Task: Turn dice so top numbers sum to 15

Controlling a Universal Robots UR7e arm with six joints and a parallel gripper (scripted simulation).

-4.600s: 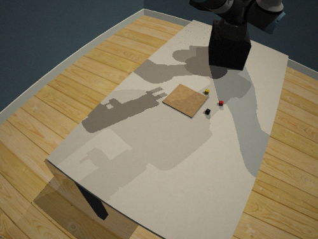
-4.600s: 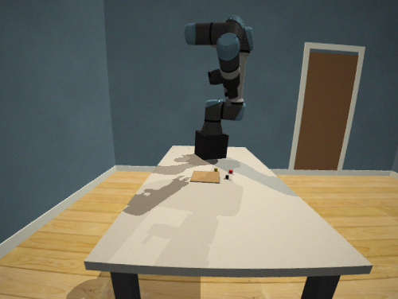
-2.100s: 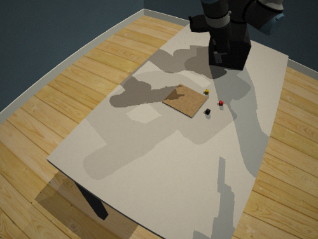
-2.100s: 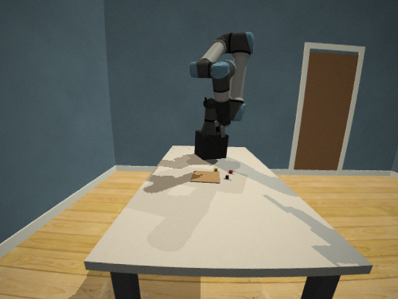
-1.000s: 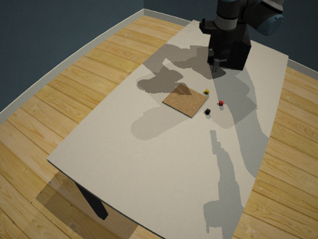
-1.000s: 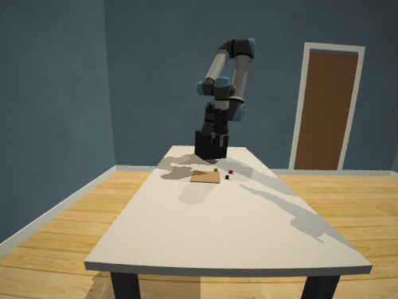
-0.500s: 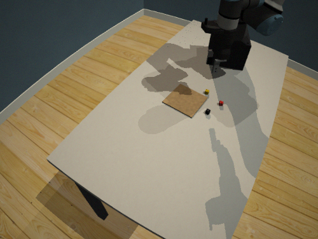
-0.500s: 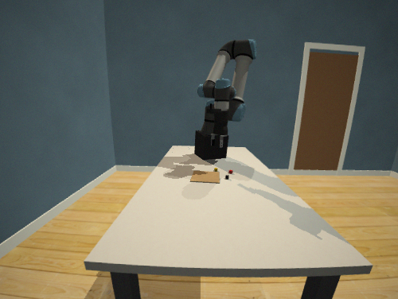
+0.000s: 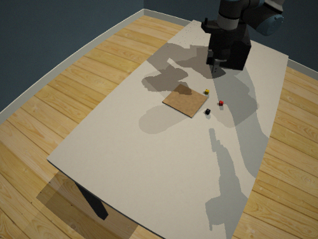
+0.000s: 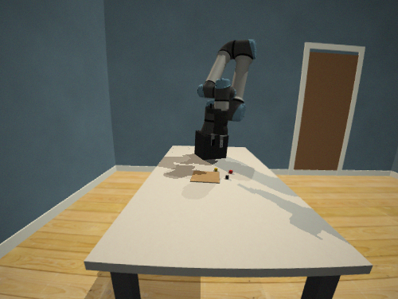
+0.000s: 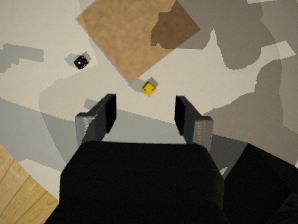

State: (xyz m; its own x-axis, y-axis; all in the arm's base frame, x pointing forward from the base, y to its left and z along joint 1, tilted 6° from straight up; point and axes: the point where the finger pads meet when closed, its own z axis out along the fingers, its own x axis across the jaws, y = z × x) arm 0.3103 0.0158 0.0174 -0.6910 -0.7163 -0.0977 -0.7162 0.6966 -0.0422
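Right now my hand is 1 cm past the yellow die and 15 cm above it. Also, from my hand: black die 10 cm ahead, 5 cm to the left, 15 cm below; red die 2 cm ahead, 8 cm to the left, 15 cm below; brown mat 8 cm ahead, 6 cm to the right, 16 cm below.
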